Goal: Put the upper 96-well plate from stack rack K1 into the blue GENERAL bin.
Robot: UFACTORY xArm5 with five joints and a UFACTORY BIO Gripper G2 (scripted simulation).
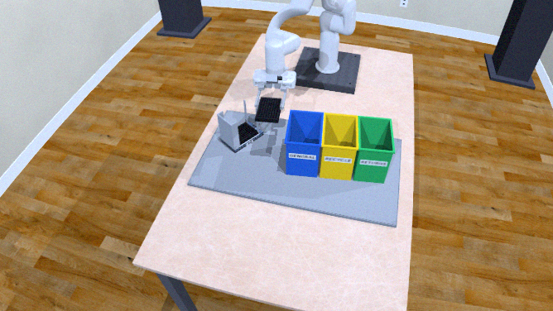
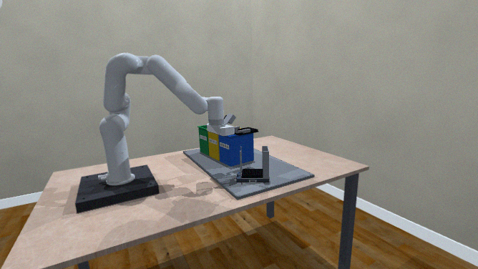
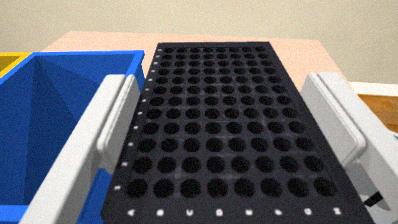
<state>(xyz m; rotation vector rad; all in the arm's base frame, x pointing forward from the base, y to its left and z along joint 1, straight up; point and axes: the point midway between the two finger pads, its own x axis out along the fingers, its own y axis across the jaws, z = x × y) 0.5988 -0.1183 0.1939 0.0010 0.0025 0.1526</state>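
The blue bin labelled general lies 40 mm ahead of my hand, 150 mm to the left of it and 140 mm below it. Also, from my hand: yellow recycle bin (20 mm ahead, 280 mm to the left, 140 mm below); then green bin (400 mm to the left, 140 mm below).
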